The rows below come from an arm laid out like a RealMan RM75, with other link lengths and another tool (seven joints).
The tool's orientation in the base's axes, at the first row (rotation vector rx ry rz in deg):
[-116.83 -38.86 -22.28]
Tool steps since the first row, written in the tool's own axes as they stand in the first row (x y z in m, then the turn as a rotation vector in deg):
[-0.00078 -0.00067 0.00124 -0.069 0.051 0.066]
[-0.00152 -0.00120 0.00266 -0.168 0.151 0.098]
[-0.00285 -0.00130 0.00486 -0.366 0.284 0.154]
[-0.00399 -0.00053 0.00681 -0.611 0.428 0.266]
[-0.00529 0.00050 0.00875 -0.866 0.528 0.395]
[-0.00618 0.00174 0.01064 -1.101 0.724 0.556]
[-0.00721 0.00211 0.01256 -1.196 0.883 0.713]
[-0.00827 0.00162 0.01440 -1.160 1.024 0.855]
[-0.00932 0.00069 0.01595 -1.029 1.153 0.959]
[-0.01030 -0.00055 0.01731 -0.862 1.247 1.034]
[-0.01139 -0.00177 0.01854 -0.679 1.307 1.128]
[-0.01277 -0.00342 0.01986 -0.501 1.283 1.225]
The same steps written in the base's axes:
[-0.00102 0.00110 -0.00060 -0.024 0.013 -0.105]
[-0.00192 0.00230 -0.00137 -0.042 -0.033 -0.240]
[-0.00302 0.00380 -0.00314 -0.120 -0.103 -0.462]
[-0.00345 0.00478 -0.00528 -0.228 -0.145 -0.745]
[-0.00385 0.00559 -0.00766 -0.370 -0.157 -1.012]
[-0.00380 0.00639 -0.00996 -0.438 -0.176 -1.350]
[-0.00438 0.00755 -0.01175 -0.417 -0.139 -1.589]
[-0.00551 0.00899 -0.01293 -0.302 -0.067 -1.741]
[-0.00690 0.01038 -0.01366 -0.119 0.008 -1.815]
[-0.00842 0.01176 -0.01404 0.071 0.084 -1.832]
[-0.01001 0.01298 -0.01442 0.254 0.195 -1.827]
[-0.01210 0.01437 -0.01471 0.383 0.343 -1.770]

